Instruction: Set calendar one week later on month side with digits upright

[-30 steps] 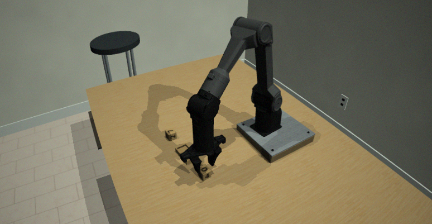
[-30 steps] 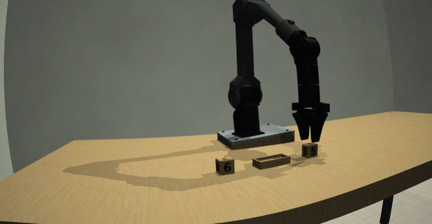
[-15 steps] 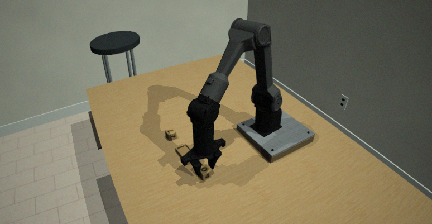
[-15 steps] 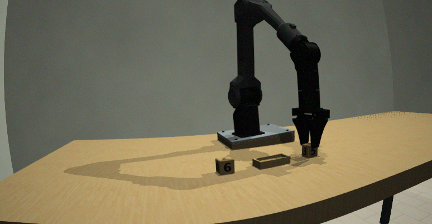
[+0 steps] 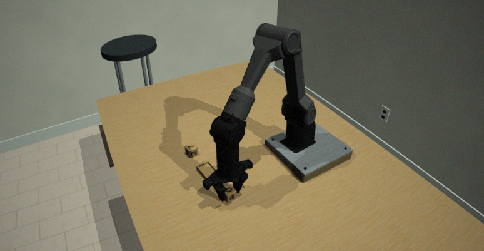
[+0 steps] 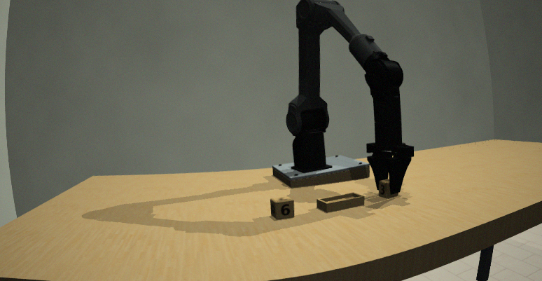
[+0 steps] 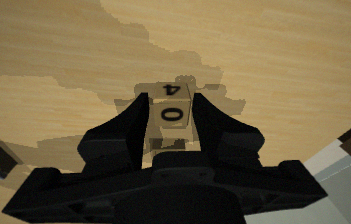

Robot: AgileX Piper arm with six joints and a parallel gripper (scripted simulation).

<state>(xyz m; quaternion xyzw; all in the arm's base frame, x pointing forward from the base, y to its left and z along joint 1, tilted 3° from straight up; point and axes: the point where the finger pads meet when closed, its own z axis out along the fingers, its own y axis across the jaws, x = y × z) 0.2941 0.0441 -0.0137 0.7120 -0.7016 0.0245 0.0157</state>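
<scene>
My gripper is now 11 cm to the left of the small wooden tray and 1 cm above it.
</scene>
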